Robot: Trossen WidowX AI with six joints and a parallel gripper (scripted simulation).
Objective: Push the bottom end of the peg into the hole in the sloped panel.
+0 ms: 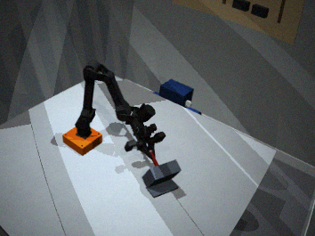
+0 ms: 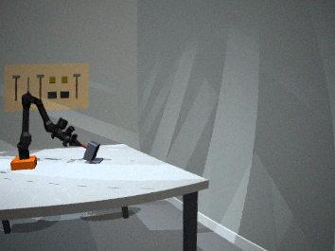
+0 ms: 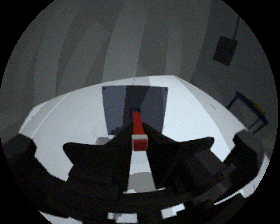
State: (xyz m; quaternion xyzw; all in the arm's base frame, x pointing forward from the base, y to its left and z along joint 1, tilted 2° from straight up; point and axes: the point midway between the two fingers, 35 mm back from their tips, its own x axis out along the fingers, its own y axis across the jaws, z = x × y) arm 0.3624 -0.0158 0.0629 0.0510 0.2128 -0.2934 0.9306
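My gripper tip is 6 cm short of the sloped grey-blue panel, 4 cm to the left of it and 3 cm above it. From my gripper tip the other things lie so: thin red peg 1 cm to the left, 1 cm behind, 1 cm above.
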